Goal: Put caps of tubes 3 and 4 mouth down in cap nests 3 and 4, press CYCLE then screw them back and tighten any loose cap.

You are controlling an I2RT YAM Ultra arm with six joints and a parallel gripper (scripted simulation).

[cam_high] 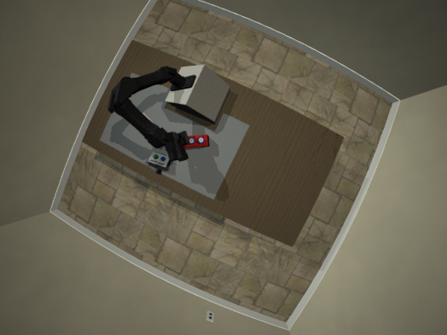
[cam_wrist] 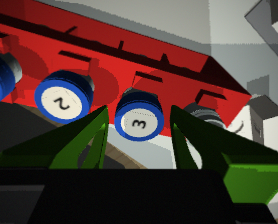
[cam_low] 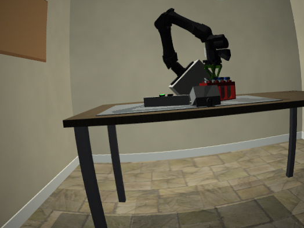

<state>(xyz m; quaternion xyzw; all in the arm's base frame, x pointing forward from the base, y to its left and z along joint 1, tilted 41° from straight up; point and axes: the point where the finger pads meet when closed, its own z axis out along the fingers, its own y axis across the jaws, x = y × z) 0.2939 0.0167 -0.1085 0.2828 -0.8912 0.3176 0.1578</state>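
Right now my hand is right at the cap 3. Round my hand: blue key: 13 cm ahead, 10 cm to the right, 5 cm below; cap 1: 4 cm behind, 10 cm to the left; cap 2: 2 cm behind, 5 cm to the left.
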